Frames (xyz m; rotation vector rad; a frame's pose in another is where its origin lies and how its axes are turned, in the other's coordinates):
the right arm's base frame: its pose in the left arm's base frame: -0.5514 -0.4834 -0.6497 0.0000 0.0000 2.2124
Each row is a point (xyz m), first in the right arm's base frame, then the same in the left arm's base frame.
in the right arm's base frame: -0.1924 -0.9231 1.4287
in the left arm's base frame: 0.3033 -0.0851 0.7790
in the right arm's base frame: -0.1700 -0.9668 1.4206
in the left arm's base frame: 0.3249 -0.0410 0.7709
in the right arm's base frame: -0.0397 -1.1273 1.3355
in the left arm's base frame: 0.3755 0.1595 0.6858
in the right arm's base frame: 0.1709 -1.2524 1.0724
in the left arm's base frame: 0.3497 0.4031 0.4227
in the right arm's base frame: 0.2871 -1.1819 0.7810
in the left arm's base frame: 0.2236 0.4540 0.1313
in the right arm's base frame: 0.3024 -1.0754 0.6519
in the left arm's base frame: 0.1292 0.4025 0.0022
